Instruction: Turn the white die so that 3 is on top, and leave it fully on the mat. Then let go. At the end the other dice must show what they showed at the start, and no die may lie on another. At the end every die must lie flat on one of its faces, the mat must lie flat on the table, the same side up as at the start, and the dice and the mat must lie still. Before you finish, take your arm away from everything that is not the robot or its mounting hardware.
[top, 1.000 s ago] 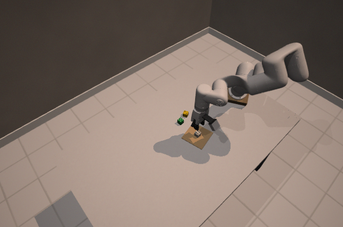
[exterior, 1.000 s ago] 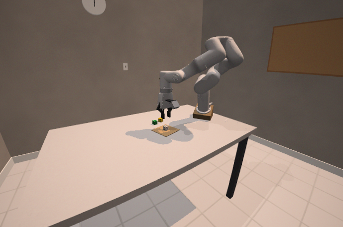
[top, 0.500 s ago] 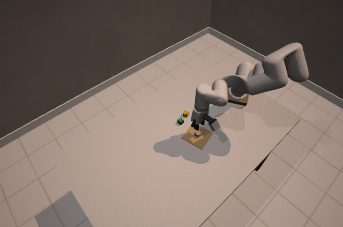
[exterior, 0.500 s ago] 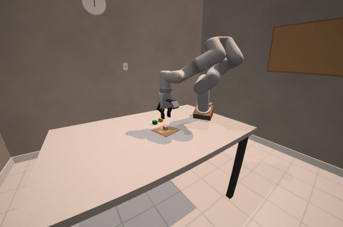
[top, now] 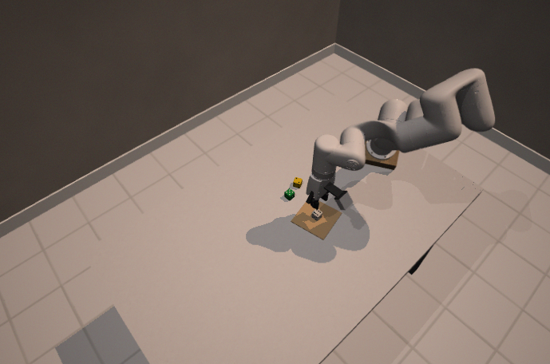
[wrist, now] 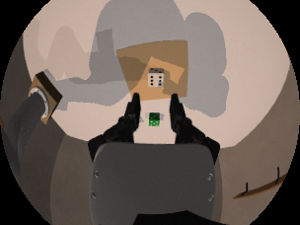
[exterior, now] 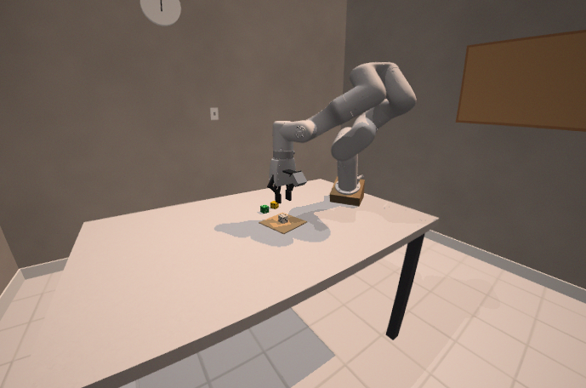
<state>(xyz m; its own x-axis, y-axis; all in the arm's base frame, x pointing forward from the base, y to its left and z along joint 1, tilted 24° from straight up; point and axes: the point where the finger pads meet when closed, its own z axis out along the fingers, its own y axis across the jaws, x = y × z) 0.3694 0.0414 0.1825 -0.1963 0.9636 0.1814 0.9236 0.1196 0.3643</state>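
Now: hand 90 mm above the white die. Also, from my hand: yellow die (30 mm behind, 170 mm to the right, 100 mm below); then green die (30 mm ahead, 140 mm to the right, 100 mm below); then mat (110 mm below).
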